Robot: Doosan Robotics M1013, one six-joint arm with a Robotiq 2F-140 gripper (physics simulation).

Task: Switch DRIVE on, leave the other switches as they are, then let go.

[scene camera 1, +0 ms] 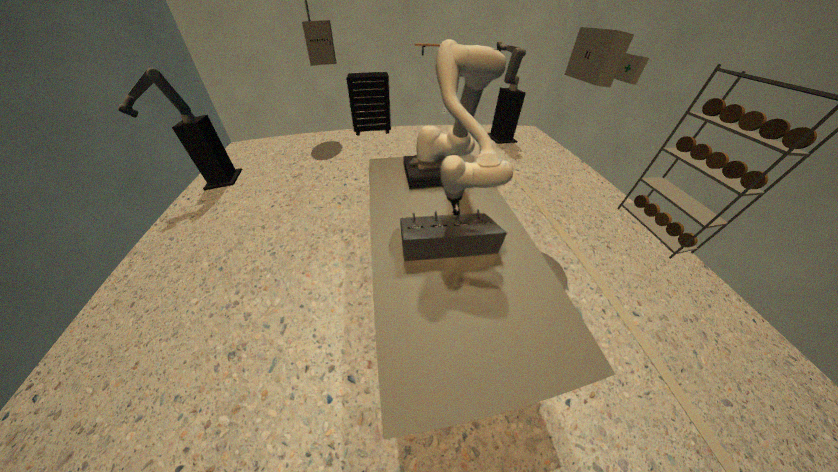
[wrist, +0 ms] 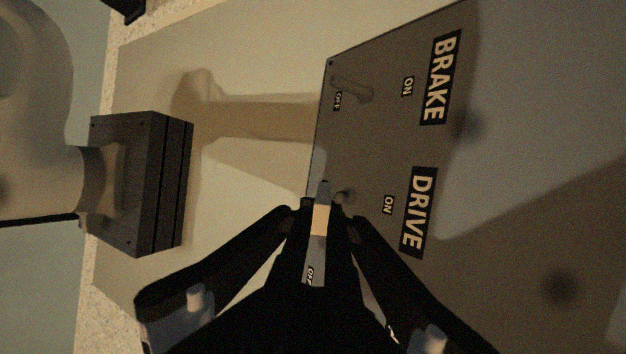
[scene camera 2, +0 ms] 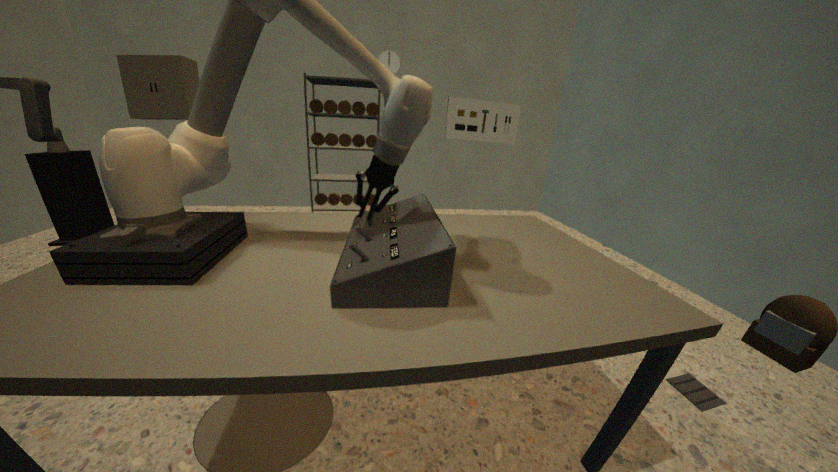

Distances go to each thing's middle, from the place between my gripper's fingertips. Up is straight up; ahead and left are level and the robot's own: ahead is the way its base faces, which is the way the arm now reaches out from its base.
Right now the grey sloped switch box [scene camera 2: 409, 261] is 9 cm ahead of my hand, 7 cm to the right of it and 1 cm below it.
